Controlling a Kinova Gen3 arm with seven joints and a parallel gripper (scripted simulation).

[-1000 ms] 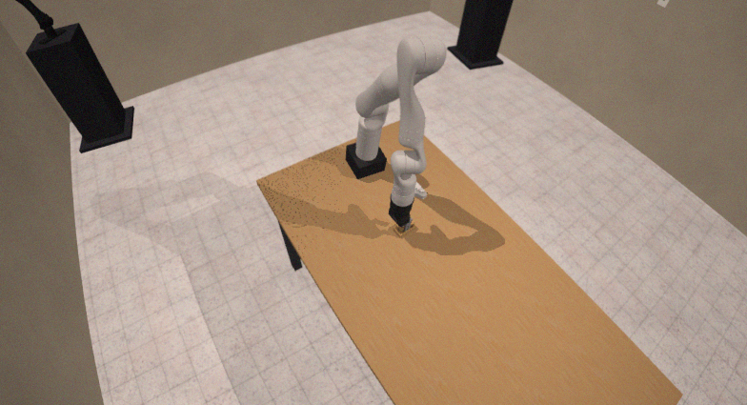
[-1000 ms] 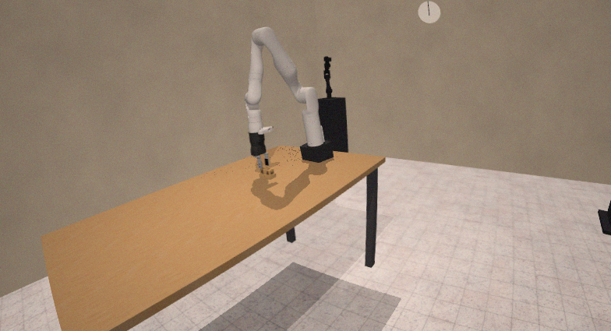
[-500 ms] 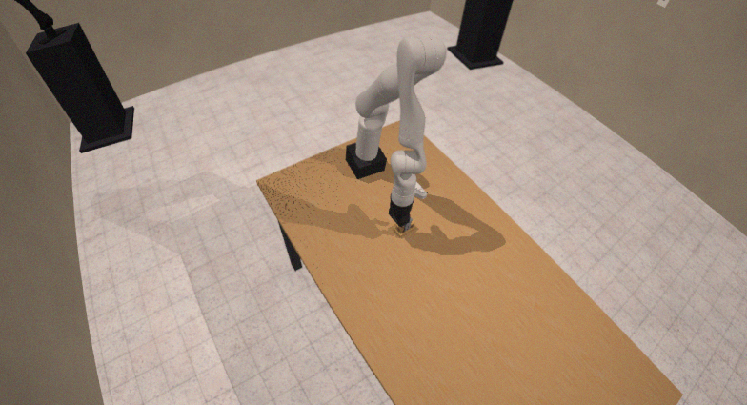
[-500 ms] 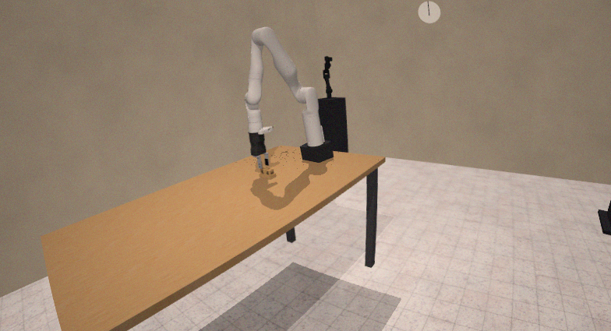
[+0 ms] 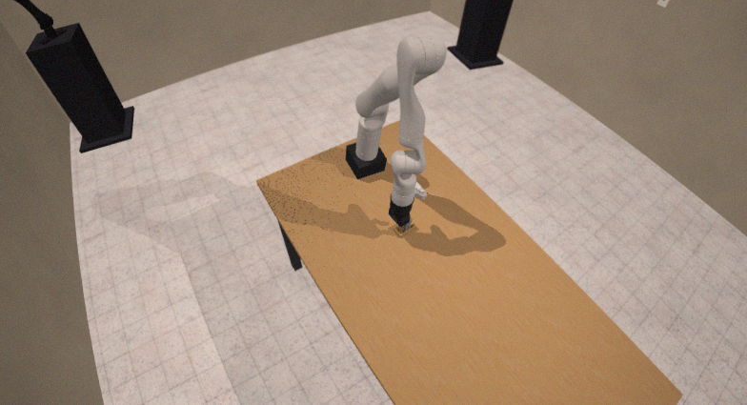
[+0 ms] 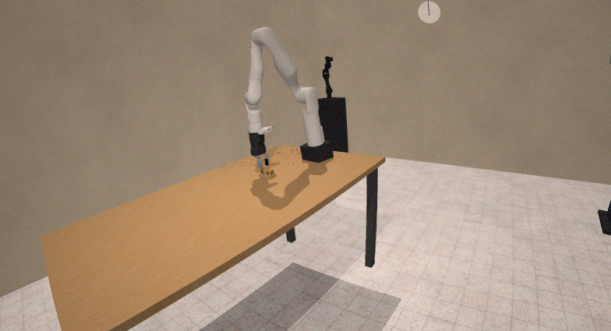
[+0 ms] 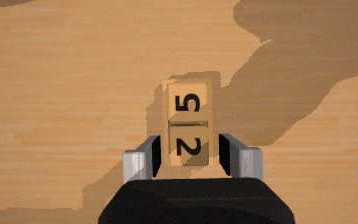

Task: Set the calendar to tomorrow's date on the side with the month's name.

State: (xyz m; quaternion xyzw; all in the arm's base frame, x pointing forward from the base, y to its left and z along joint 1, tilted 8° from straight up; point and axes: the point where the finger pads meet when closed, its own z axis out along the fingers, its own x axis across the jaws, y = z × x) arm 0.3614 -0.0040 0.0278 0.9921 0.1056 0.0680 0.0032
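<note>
Now: hand 4 cm above the wooden date cube. Round my hand: wooden tray: 6 cm below, 2 cm to the left, 1 cm behind.
</note>
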